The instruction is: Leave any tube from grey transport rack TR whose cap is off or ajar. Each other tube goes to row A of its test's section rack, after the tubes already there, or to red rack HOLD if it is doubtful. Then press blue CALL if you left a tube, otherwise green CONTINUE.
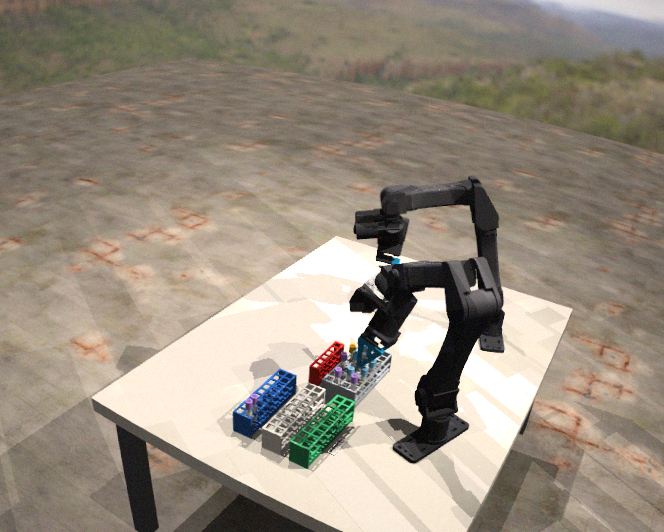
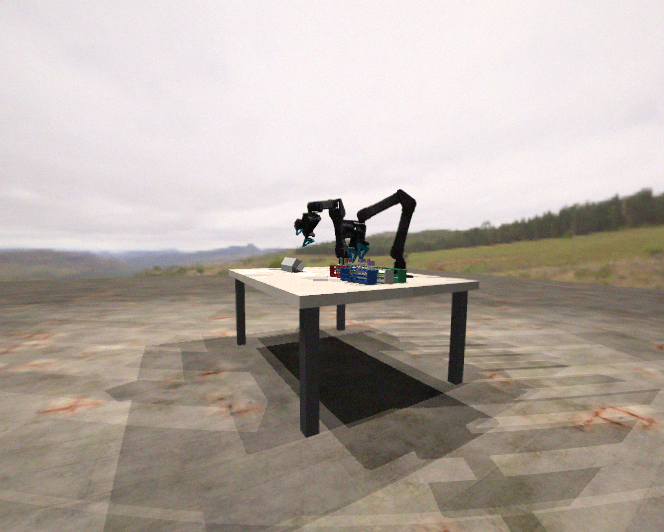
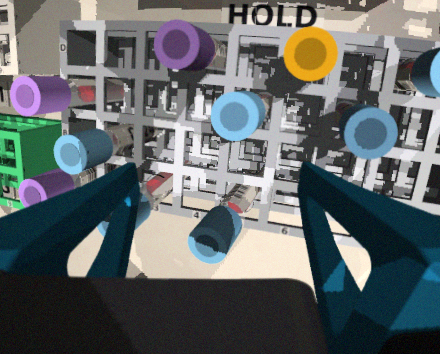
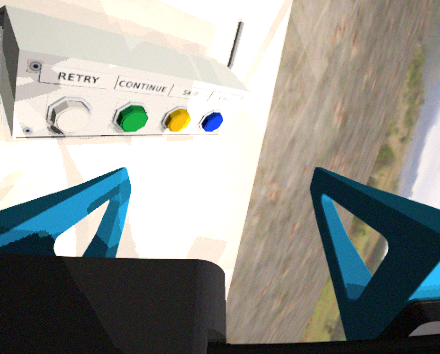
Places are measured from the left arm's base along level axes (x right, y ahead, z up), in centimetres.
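Pixels of known places: left gripper, fingertip midpoint: (image 1: 363, 362) (image 2: 356, 261) (image 3: 218, 175); right gripper, fingertip midpoint: (image 1: 392, 247) (image 2: 299, 240) (image 4: 220, 177); left arm's base, origin of the base link: (image 1: 431, 438); right arm's base, origin of the base link: (image 1: 489, 333).
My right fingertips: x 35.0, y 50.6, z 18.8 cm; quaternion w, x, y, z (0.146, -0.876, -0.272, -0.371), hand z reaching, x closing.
For each thing: its top centre in the pictures, then the offset to it from my right fingertips. "*": a spot on its surface instead.
- Grey rack TR, middle of its top: (image 3: 249, 133) (image 1: 358, 366) (image 2: 353, 265) dy -24.9, dx -35.0, dz -13.1 cm
- light-blue-capped tube, middle of its top: (image 3: 218, 239) dy -28.2, dx -34.1, dz -9.4 cm
- Blue rack, surface spot: (image 1: 242, 425) * dy -24.4, dx -68.9, dz -15.9 cm
- green CONTINUE, middle of its top: (image 4: 138, 123) dy +0.8, dx +1.8, dz -11.3 cm
- blue CALL, middle of its top: (image 4: 217, 125) dy +3.7, dx +11.4, dz -11.3 cm
- white rack, surface spot: (image 1: 271, 442) * dy -32.4, dx -66.9, dz -16.1 cm
- green rack, surface spot: (image 1: 299, 455) * dy -39.2, dx -64.7, dz -15.9 cm
- button box, middle of its top: (image 4: 172, 97) (image 2: 293, 257) dy +3.9, dx +3.5, dz -10.4 cm
- white button, middle of its top: (image 4: 76, 118) dy -0.3, dx -3.0, dz -11.3 cm
- yellow button, middle of its top: (image 4: 184, 121) dy +2.5, dx +6.6, dz -11.3 cm
Grey rack TR (image 1: 338, 389) (image 3: 100, 50) holds upright tubes with purple (image 3: 177, 45), light blue (image 3: 237, 116) and yellow (image 3: 310, 53) caps. My left gripper (image 1: 365, 362) (image 3: 218, 175) is open over it, empty; a light-blue-capped tube (image 3: 215, 240) at the rack's numbered edge shows between the fingers, not gripped. The left finger partly hides another light blue cap. Red rack HOLD (image 1: 314, 376) stands beside TR. Blue rack (image 1: 242, 425) holds two purple-capped tubes. My right gripper (image 2: 302, 239) (image 4: 220, 177) is open and empty, high up; green CONTINUE (image 4: 132, 118) and blue CALL (image 4: 212, 122) show beyond it.
A white rack (image 1: 271, 442) and a green rack (image 1: 299, 455) stand beside the blue one. The button box (image 2: 292, 264) (image 4: 125, 57) also has a white button (image 4: 72, 120) and a yellow button (image 4: 178, 120). The table's edge (image 4: 257, 185) runs below the right gripper.
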